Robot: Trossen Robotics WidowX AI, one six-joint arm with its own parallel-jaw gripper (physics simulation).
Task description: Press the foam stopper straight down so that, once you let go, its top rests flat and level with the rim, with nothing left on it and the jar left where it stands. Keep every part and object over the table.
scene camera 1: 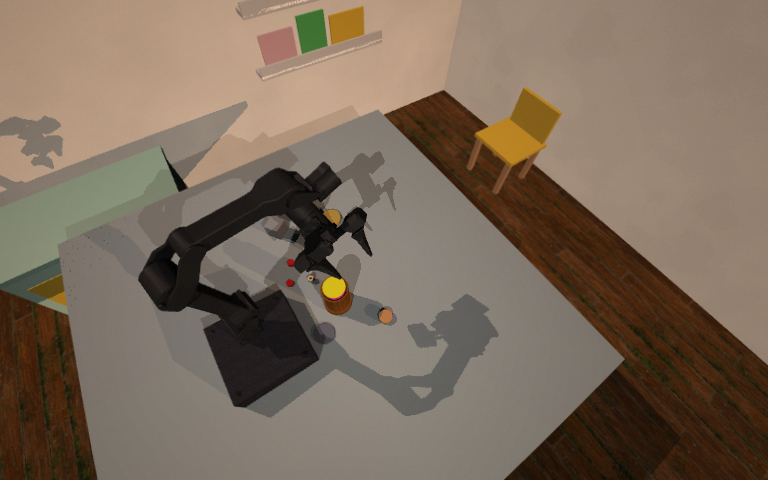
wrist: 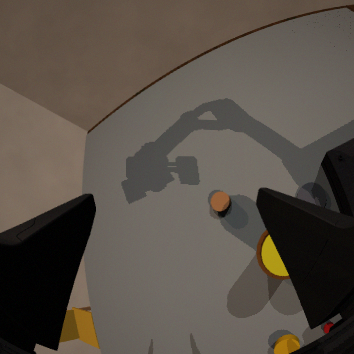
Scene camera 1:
my gripper: 356,267
brown ribbed jar: 337,299
